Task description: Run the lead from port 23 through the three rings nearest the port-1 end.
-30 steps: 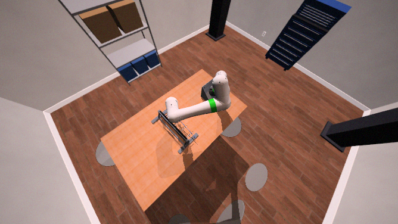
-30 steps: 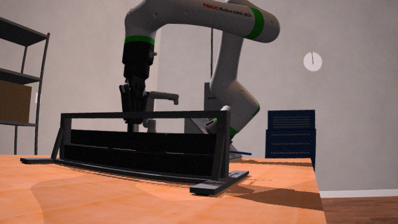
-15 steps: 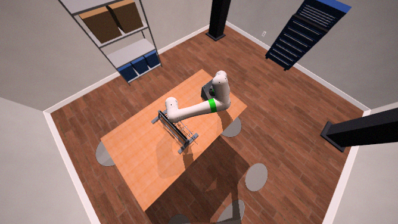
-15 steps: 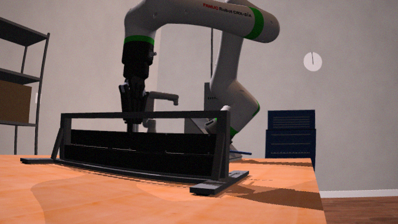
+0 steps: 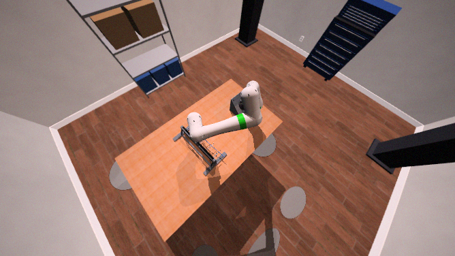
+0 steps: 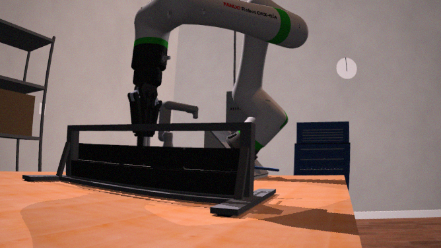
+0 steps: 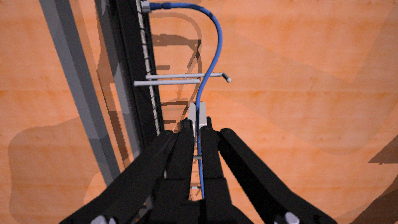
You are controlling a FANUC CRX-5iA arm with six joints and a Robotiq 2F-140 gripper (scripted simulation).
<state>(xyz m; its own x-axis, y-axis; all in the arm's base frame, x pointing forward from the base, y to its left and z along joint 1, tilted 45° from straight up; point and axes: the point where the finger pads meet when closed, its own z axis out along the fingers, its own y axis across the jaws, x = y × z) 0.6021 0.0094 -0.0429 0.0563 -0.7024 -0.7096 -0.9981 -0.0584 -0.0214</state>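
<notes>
Right now the patch panel is 80 mm ahead of my hand, 50 mm to the left of it and 20 mm below it.
</notes>
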